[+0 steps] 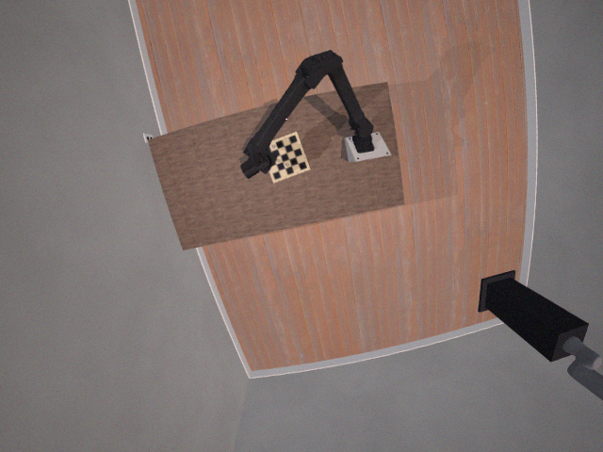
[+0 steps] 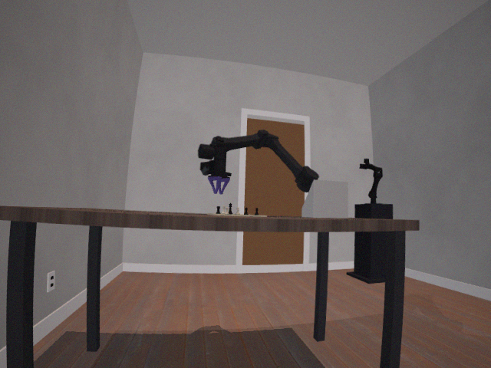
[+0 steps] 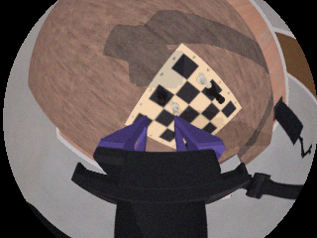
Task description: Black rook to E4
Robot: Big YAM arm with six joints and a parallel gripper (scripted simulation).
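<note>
The black piece lies 8 cm below my hand. The rest, counted from my hand: chessboard 8 cm behind, 1 cm to the right, 10 cm below; white piece 3 cm behind, 8 cm to the right, 8 cm below.
</note>
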